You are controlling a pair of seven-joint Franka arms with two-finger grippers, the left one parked.
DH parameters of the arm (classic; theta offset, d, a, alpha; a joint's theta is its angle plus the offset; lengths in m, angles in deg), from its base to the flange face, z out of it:
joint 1: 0 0.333 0 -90
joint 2: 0 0 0 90
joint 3: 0 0.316 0.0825 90
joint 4: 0 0 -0.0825 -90
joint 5: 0 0.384 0 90
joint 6: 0 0 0.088 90
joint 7: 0 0.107 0 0
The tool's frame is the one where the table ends.
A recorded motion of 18 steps. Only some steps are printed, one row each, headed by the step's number.
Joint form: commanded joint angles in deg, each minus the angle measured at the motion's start. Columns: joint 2, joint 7, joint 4, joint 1, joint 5, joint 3, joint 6.
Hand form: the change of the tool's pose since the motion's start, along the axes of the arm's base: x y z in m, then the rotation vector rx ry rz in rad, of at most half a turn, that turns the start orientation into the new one. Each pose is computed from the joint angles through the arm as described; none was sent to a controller.
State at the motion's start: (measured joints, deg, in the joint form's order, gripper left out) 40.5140 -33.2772 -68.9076 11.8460 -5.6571 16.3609 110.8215
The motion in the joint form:
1: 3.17 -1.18 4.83 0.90 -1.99 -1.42 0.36
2: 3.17 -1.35 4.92 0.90 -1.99 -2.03 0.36
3: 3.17 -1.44 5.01 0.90 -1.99 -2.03 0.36
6: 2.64 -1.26 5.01 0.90 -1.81 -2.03 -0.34
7: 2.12 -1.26 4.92 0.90 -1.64 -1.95 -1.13
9: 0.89 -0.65 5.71 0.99 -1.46 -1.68 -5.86
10: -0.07 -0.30 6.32 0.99 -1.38 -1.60 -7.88
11: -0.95 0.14 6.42 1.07 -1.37 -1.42 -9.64
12: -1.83 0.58 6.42 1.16 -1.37 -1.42 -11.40
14: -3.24 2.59 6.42 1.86 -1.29 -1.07 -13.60
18: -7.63 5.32 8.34 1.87 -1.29 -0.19 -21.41
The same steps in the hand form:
1: 0.0183 -0.0045 -0.0027 -0.0215 -0.0479 0.0124
2: 0.0207 -0.0097 -0.0029 -0.0284 -0.0511 0.0075
3: 0.0209 -0.0097 -0.0021 -0.0278 -0.0527 0.0088
6: 0.0193 -0.0101 0.0037 -0.0282 -0.0491 0.0054
7: 0.0169 -0.0099 0.0086 -0.0292 -0.0426 0.0066
9: 0.0083 -0.0103 0.0239 -0.0484 0.0013 0.0029
10: 0.0047 -0.0116 0.0383 -0.0535 0.0084 -0.0024
11: -0.0004 -0.0108 0.0479 -0.0607 0.0204 -0.0049
12: -0.0053 -0.0114 0.0564 -0.0708 0.0334 -0.0094
14: -0.0166 -0.0025 0.0714 -0.0784 0.0469 -0.0257
18: -0.0414 -0.0058 0.1311 -0.1012 0.0676 -0.0607

